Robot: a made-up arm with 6 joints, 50 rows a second.
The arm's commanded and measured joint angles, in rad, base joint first. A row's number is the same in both.
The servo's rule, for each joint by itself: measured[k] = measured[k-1] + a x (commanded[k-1-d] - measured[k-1]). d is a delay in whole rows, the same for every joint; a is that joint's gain. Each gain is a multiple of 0.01, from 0.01 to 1. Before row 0 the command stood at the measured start. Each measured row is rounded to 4 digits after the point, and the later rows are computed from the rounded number. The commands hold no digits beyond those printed.
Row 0, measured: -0.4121, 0.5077, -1.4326, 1.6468, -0.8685, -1.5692
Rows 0 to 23, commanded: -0.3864, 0.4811, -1.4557, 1.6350, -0.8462, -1.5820; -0.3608, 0.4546, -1.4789, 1.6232, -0.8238, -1.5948; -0.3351, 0.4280, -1.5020, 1.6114, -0.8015, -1.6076; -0.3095, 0.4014, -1.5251, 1.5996, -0.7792, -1.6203; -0.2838, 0.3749, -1.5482, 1.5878, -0.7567, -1.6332; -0.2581, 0.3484, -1.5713, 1.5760, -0.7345, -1.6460; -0.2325, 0.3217, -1.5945, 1.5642, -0.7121, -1.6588; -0.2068, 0.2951, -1.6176, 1.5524, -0.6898, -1.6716; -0.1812, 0.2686, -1.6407, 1.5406, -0.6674, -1.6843; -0.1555, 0.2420, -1.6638, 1.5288, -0.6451, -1.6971; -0.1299, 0.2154, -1.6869, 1.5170, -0.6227, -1.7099; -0.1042, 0.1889, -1.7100, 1.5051, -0.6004, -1.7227; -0.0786, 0.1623, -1.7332, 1.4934, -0.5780, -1.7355; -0.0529, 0.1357, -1.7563, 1.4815, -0.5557, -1.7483; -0.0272, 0.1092, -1.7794, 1.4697, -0.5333, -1.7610; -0.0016, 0.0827, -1.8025, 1.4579, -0.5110, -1.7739; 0.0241, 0.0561, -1.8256, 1.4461, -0.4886, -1.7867; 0.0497, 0.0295, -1.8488, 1.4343, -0.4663, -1.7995; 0.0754, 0.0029, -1.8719, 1.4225, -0.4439, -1.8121; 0.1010, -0.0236, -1.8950, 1.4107, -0.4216, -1.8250; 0.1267, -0.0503, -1.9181, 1.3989, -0.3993, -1.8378; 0.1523, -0.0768, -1.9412, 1.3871, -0.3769, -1.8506; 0.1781, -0.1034, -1.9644, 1.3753, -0.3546, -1.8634; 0.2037, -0.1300, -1.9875, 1.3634, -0.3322, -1.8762
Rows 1 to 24, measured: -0.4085, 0.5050, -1.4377, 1.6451, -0.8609, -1.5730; -0.4018, 0.5000, -1.4468, 1.6420, -0.8483, -1.5795; -0.3925, 0.4928, -1.4589, 1.6377, -0.8324, -1.5879; -0.3809, 0.4837, -1.4735, 1.6324, -0.8143, -1.5976; -0.3673, 0.4728, -1.4899, 1.6262, -0.7947, -1.6083; -0.3520, 0.4604, -1.5078, 1.6192, -0.7742, -1.6196; -0.3353, 0.4465, -1.5269, 1.6115, -0.7531, -1.6314; -0.3173, 0.4314, -1.5469, 1.6032, -0.7316, -1.6435; -0.2982, 0.4151, -1.5675, 1.5944, -0.7098, -1.6557; -0.2782, 0.3978, -1.5887, 1.5852, -0.6878, -1.6681; -0.2574, 0.3796, -1.6103, 1.5757, -0.6657, -1.6806; -0.2360, 0.3605, -1.6322, 1.5658, -0.6435, -1.6932; -0.2140, 0.3407, -1.6544, 1.5557, -0.6212, -1.7059; -0.1914, 0.3202, -1.6768, 1.5453, -0.5989, -1.7186; -0.1684, 0.2991, -1.6994, 1.5347, -0.5766, -1.7313; -0.1450, 0.2775, -1.7221, 1.5239, -0.5543, -1.7441; -0.1213, 0.2554, -1.7449, 1.5130, -0.5320, -1.7569; -0.0974, 0.2328, -1.7678, 1.5020, -0.5097, -1.7697; -0.0732, 0.2098, -1.7907, 1.4909, -0.4873, -1.7824; -0.0488, 0.1865, -1.8136, 1.4797, -0.4650, -1.7952; -0.0242, 0.1628, -1.8366, 1.4684, -0.4427, -1.8080; 0.0005, 0.1388, -1.8596, 1.4570, -0.4203, -1.8208; 0.0254, 0.1146, -1.8827, 1.4456, -0.3980, -1.8336; 0.0504, 0.0901, -1.9058, 1.4341, -0.3756, -1.8464
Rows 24 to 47, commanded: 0.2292, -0.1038, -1.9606, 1.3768, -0.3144, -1.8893; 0.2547, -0.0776, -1.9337, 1.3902, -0.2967, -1.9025; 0.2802, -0.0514, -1.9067, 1.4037, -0.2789, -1.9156; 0.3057, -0.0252, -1.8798, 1.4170, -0.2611, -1.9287; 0.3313, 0.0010, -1.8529, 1.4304, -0.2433, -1.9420; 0.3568, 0.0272, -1.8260, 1.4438, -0.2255, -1.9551; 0.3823, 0.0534, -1.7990, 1.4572, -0.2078, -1.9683; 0.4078, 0.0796, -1.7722, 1.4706, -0.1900, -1.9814; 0.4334, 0.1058, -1.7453, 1.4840, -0.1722, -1.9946; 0.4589, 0.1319, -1.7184, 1.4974, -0.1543, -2.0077; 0.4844, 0.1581, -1.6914, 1.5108, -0.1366, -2.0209; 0.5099, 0.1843, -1.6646, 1.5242, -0.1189, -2.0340; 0.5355, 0.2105, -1.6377, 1.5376, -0.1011, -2.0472; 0.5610, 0.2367, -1.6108, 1.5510, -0.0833, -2.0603; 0.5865, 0.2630, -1.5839, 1.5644, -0.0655, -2.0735; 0.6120, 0.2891, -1.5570, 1.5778, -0.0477, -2.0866; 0.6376, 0.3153, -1.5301, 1.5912, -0.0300, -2.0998; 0.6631, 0.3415, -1.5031, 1.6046, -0.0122, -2.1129; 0.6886, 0.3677, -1.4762, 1.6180, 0.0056, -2.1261; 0.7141, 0.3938, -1.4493, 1.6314, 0.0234, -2.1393; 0.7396, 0.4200, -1.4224, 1.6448, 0.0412, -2.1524; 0.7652, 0.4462, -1.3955, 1.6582, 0.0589, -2.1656; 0.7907, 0.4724, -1.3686, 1.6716, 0.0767, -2.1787; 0.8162, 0.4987, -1.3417, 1.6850, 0.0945, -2.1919
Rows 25 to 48, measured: 0.0754, 0.0707, -1.9179, 1.4261, -0.3548, -1.8593; 0.1005, 0.0559, -1.9214, 1.4211, -0.3350, -1.8723; 0.1257, 0.0452, -1.9182, 1.4187, -0.3159, -1.8853; 0.1509, 0.0382, -1.9098, 1.4185, -0.2973, -1.8983; 0.1762, 0.0345, -1.8973, 1.4202, -0.2789, -1.9114; 0.2015, 0.0338, -1.8816, 1.4235, -0.2607, -1.9245; 0.2268, 0.0358, -1.8634, 1.4282, -0.2427, -1.9376; 0.2521, 0.0402, -1.8433, 1.4341, -0.2248, -1.9507; 0.2775, 0.0468, -1.8217, 1.4411, -0.2069, -1.9639; 0.3029, 0.0553, -1.7990, 1.4490, -0.1890, -1.9770; 0.3283, 0.0656, -1.7753, 1.4577, -0.1712, -1.9902; 0.3537, 0.0775, -1.7509, 1.4670, -0.1534, -2.0033; 0.3792, 0.0908, -1.7260, 1.4769, -0.1356, -2.0165; 0.4047, 0.1054, -1.7007, 1.4873, -0.1178, -2.0296; 0.4302, 0.1212, -1.6750, 1.4981, -0.1000, -2.0428; 0.4557, 0.1380, -1.6490, 1.5093, -0.0822, -2.0559; 0.4812, 0.1557, -1.6228, 1.5208, -0.0645, -2.0691; 0.5067, 0.1743, -1.5965, 1.5325, -0.0467, -2.0822; 0.5322, 0.1936, -1.5700, 1.5445, -0.0289, -2.0954; 0.5577, 0.2136, -1.5434, 1.5567, -0.0111, -2.1086; 0.5832, 0.2342, -1.5168, 1.5690, 0.0067, -2.1217; 0.6087, 0.2554, -1.4901, 1.5815, 0.0244, -2.1349; 0.6342, 0.2771, -1.4634, 1.5941, 0.0422, -2.1480; 0.6597, 0.2993, -1.4366, 1.6068, 0.0600, -2.1612
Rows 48 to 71, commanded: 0.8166, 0.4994, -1.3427, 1.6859, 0.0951, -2.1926; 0.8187, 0.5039, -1.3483, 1.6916, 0.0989, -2.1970; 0.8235, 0.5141, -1.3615, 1.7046, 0.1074, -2.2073; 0.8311, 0.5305, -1.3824, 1.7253, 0.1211, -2.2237; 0.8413, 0.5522, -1.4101, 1.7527, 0.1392, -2.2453; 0.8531, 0.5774, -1.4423, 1.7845, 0.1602, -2.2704; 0.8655, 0.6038, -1.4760, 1.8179, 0.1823, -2.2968; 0.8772, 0.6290, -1.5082, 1.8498, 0.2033, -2.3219; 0.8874, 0.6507, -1.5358, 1.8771, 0.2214, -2.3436; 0.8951, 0.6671, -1.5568, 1.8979, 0.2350, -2.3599; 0.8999, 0.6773, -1.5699, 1.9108, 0.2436, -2.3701; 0.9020, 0.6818, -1.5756, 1.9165, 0.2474, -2.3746; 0.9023, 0.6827, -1.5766, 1.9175, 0.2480, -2.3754; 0.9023, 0.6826, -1.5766, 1.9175, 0.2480, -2.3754; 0.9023, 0.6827, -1.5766, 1.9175, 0.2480, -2.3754; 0.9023, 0.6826, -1.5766, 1.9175, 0.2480, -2.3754; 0.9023, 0.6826, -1.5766, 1.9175, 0.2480, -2.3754; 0.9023, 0.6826, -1.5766, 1.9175, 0.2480, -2.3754; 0.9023, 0.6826, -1.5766, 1.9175, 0.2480, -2.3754; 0.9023, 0.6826, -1.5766, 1.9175, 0.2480, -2.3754; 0.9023, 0.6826, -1.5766, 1.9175, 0.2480, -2.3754; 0.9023, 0.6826, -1.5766, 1.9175, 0.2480, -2.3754; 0.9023, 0.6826, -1.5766, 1.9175, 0.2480, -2.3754; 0.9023, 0.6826, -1.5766, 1.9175, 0.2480, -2.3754
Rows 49 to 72, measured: 0.6817, 0.3193, -1.4159, 1.6179, 0.0719, -2.1706; 0.7009, 0.3378, -1.4010, 1.6282, 0.0811, -2.1785; 0.7181, 0.3554, -1.3923, 1.6389, 0.0900, -2.1871; 0.7339, 0.3729, -1.3901, 1.6510, 0.1006, -2.1981; 0.7489, 0.3908, -1.3945, 1.6652, 0.1137, -2.2123; 0.7635, 0.4095, -1.4050, 1.6819, 0.1295, -2.2297; 0.7778, 0.4289, -1.4206, 1.7009, 0.1475, -2.2498; 0.7917, 0.4489, -1.4399, 1.7217, 0.1665, -2.2714; 0.8051, 0.4691, -1.4610, 1.7435, 0.1852, -2.2931; 0.8177, 0.4889, -1.4821, 1.7651, 0.2021, -2.3131; 0.8292, 0.5077, -1.5014, 1.7855, 0.2162, -2.3302; 0.8394, 0.5251, -1.5177, 1.8038, 0.2268, -2.3435; 0.8482, 0.5409, -1.5307, 1.8197, 0.2340, -2.3531; 0.8558, 0.5551, -1.5408, 1.8334, 0.2388, -2.3598; 0.8623, 0.5679, -1.5487, 1.8452, 0.2419, -2.3645; 0.8679, 0.5794, -1.5548, 1.8553, 0.2440, -2.3678; 0.8727, 0.5897, -1.5596, 1.8640, 0.2454, -2.3701; 0.8768, 0.5990, -1.5633, 1.8715, 0.2463, -2.3717; 0.8804, 0.6074, -1.5662, 1.8779, 0.2469, -2.3728; 0.8835, 0.6149, -1.5685, 1.8834, 0.2473, -2.3736; 0.8861, 0.6217, -1.5703, 1.8882, 0.2475, -2.3741; 0.8884, 0.6278, -1.5717, 1.8923, 0.2477, -2.3745; 0.8903, 0.6333, -1.5728, 1.8958, 0.2478, -2.3748; 0.8920, 0.6382, -1.5736, 1.8988, 0.2479, -2.3750
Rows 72 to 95, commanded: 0.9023, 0.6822, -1.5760, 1.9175, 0.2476, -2.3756; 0.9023, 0.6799, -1.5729, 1.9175, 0.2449, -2.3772; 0.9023, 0.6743, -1.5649, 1.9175, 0.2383, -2.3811; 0.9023, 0.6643, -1.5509, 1.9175, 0.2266, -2.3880; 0.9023, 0.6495, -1.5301, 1.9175, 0.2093, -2.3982; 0.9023, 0.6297, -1.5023, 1.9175, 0.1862, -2.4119; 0.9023, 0.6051, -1.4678, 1.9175, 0.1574, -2.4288; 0.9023, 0.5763, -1.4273, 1.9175, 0.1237, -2.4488; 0.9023, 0.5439, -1.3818, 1.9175, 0.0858, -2.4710; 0.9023, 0.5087, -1.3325, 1.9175, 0.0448, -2.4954; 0.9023, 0.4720, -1.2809, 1.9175, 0.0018, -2.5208; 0.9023, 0.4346, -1.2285, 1.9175, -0.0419, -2.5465; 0.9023, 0.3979, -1.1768, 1.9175, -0.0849, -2.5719; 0.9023, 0.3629, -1.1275, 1.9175, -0.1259, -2.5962; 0.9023, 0.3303, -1.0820, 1.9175, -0.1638, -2.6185; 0.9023, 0.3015, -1.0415, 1.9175, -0.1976, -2.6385; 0.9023, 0.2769, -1.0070, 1.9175, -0.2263, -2.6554; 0.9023, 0.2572, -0.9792, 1.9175, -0.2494, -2.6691; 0.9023, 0.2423, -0.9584, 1.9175, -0.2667, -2.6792; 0.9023, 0.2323, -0.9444, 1.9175, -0.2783, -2.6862; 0.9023, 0.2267, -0.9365, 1.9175, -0.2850, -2.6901; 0.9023, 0.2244, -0.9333, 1.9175, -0.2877, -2.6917; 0.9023, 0.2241, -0.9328, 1.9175, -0.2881, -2.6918; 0.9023, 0.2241, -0.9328, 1.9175, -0.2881, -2.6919
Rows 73 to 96, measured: 0.8934, 0.6426, -1.5741, 1.9014, 0.2478, -2.3752; 0.8946, 0.6463, -1.5738, 1.9037, 0.2468, -2.3758; 0.8957, 0.6491, -1.5718, 1.9056, 0.2439, -2.3774; 0.8966, 0.6506, -1.5672, 1.9073, 0.2380, -2.3806; 0.8974, 0.6505, -1.5590, 1.9087, 0.2282, -2.3859; 0.8981, 0.6484, -1.5465, 1.9099, 0.2139, -2.3937; 0.8987, 0.6441, -1.5292, 1.9110, 0.1947, -2.4042; 0.8992, 0.6373, -1.5068, 1.9119, 0.1706, -2.4176; 0.8996, 0.6280, -1.4793, 1.9127, 0.1418, -2.4336; 0.9000, 0.6161, -1.4470, 1.9134, 0.1088, -2.4521; 0.9003, 0.6017, -1.4105, 1.9140, 0.0724, -2.4727; 0.9006, 0.5850, -1.3705, 1.9145, 0.0335, -2.4948; 0.9008, 0.5663, -1.3279, 1.9149, -0.0068, -2.5179; 0.9010, 0.5460, -1.2838, 1.9153, -0.0473, -2.5414; 0.9012, 0.5244, -1.2394, 1.9156, -0.0869, -2.5645; 0.9014, 0.5021, -1.1959, 1.9159, -0.1245, -2.5867; 0.9015, 0.4796, -1.1543, 1.9161, -0.1591, -2.6073; 0.9016, 0.4574, -1.1158, 1.9163, -0.1898, -2.6258; 0.9017, 0.4359, -1.0812, 1.9165, -0.2159, -2.6418; 0.9018, 0.4155, -1.0511, 1.9166, -0.2371, -2.6551; 0.9019, 0.3966, -1.0259, 1.9167, -0.2534, -2.6656; 0.9020, 0.3794, -1.0055, 1.9168, -0.2651, -2.6734; 0.9020, 0.3639, -0.9895, 1.9169, -0.2729, -2.6789; 0.9020, 0.3499, -0.9770, 1.9170, -0.2781, -2.6828
